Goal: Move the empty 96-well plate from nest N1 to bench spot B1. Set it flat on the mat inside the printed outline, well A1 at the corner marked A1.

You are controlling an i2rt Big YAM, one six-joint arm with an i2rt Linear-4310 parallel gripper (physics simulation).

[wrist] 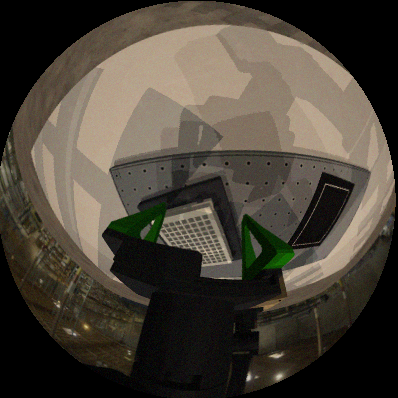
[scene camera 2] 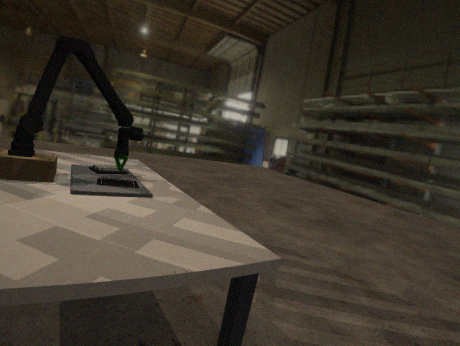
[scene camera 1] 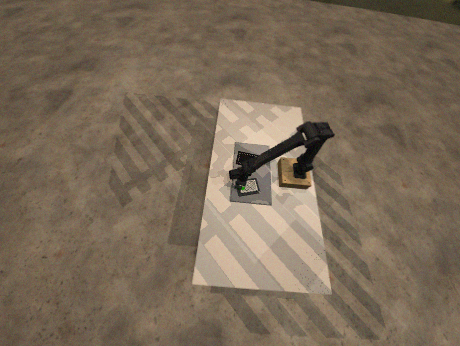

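Where they show: gripper, fingertip midpoint: (wrist: 204, 212) (scene camera 2: 120, 169) (scene camera 1: 240, 183); arm's base at its link origin: (wrist: 244, 309) (scene camera 2: 21, 154) (scene camera 1: 299, 171).
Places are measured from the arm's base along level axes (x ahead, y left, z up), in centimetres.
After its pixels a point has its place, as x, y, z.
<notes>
The white 96-well plate (scene camera 1: 250, 187) {36.2, 14.5, -5.5} (wrist: 197, 232) {40.9, 13.3, -4.3} sits in the dark frame of nest N1 (wrist: 228, 210) {43.2, 9.3, -5.7} on the grey perforated board. My gripper (scene camera 1: 242, 188) {43.8, 12.2, -4.9} (scene camera 2: 120, 169) {43.8, 12.2, -4.9} (wrist: 204, 212) {43.8, 12.2, -4.9} is open and empty, its green fingers pointing down above the plate's edge. In the wrist view one fingertip is near the plate's left corner and the other is to the right of the plate, over the nest's side. The black mat of B1 (scene camera 1: 246, 156) {39.5, -13.1, -6.7} (scene camera 2: 117, 183) {38.4, -12.2, -6.7} (wrist: 324, 215) {39.7, -10.2, -6.7} lies at the other end of the board with its thin white outline showing. The A1 marks are too small to read.
The grey board (scene camera 1: 262, 196) {27.0, 20.2, -6.9} (scene camera 2: 82, 188) {23.7, -22.7, -6.9} (wrist: 280, 175) {47.3, 2.5, -6.9} lies on the pale table (scene camera 1: 260, 272) {29.0, 68.4, -8.1} (scene camera 2: 190, 250) {45.3, -71.8, -8.1}, which has striped shadows. The arm stands on a wooden block (scene camera 1: 286, 183) {10.2, 10.5, -1.5} (scene camera 2: 35, 168) {6.5, -11.1, -3.1} beside the board. The arm passes above the board near B1 in scene camera 1.
</notes>
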